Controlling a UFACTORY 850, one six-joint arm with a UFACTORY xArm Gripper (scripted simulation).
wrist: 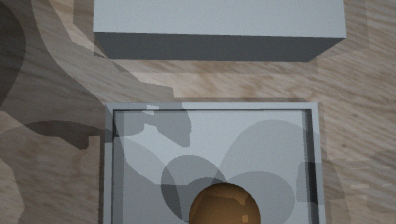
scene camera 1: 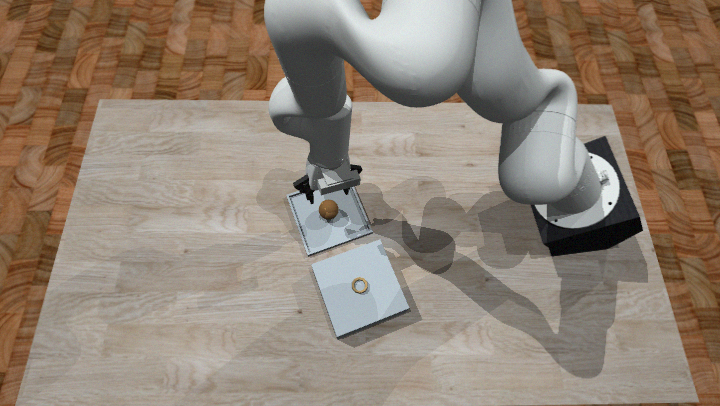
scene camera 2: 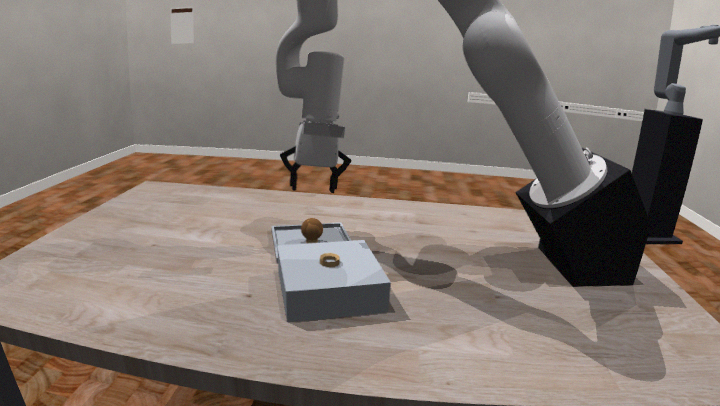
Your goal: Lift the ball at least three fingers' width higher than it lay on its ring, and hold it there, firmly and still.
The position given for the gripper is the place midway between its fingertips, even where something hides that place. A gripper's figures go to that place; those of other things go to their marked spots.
Labels:
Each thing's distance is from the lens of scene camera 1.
gripper (scene camera 1: pixel 327 194): 1.09 m
grey block (scene camera 1: pixel 359 286): 1.09 m
low grey tray (scene camera 1: pixel 318 234): 1.19 m

